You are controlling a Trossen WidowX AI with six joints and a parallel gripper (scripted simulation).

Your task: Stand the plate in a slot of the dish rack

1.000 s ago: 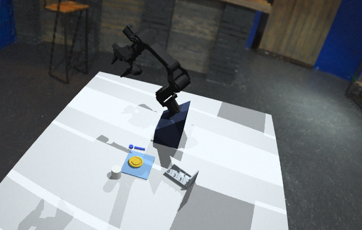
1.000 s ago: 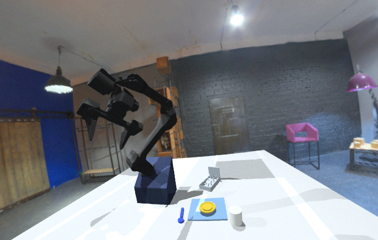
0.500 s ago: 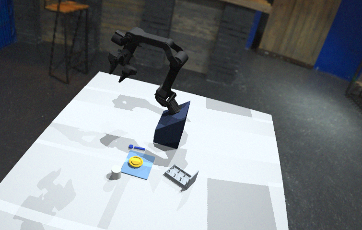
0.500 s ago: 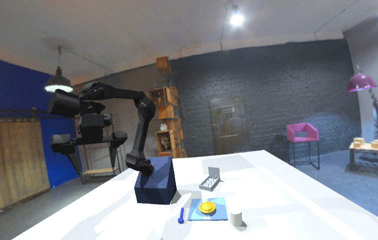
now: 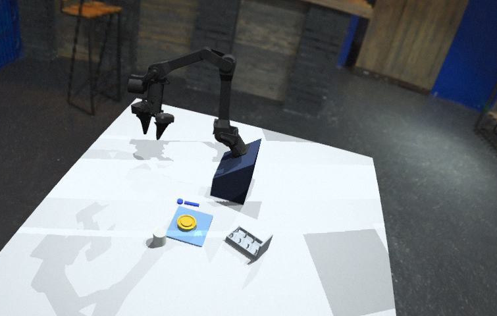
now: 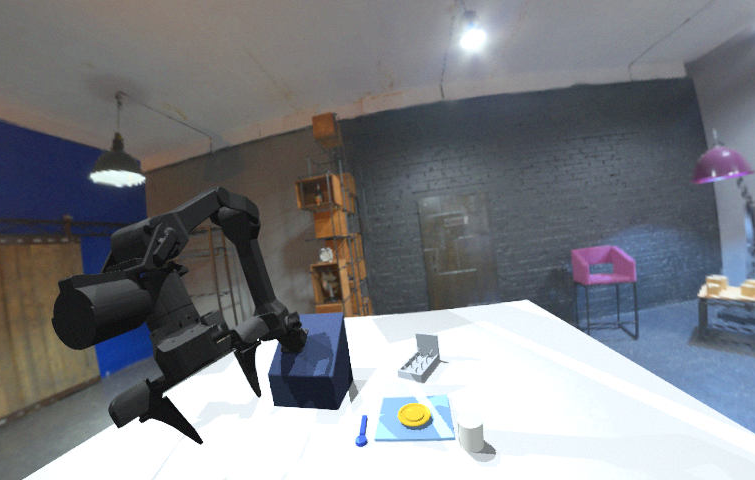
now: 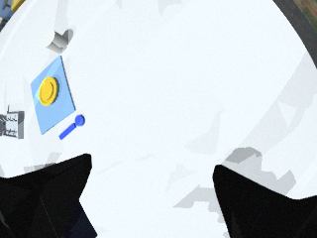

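Right now the yellow plate is 230 mm to the left of my gripper tip, 210 mm ahead of it and 160 mm below it. The rest, counted from my gripper tip: light blue mat: 240 mm to the left, 210 mm ahead, 170 mm below; then white cup: 310 mm ahead, 170 mm to the left, 150 mm below; then blue spoon: 190 mm to the left, 170 mm below, 100 mm ahead.
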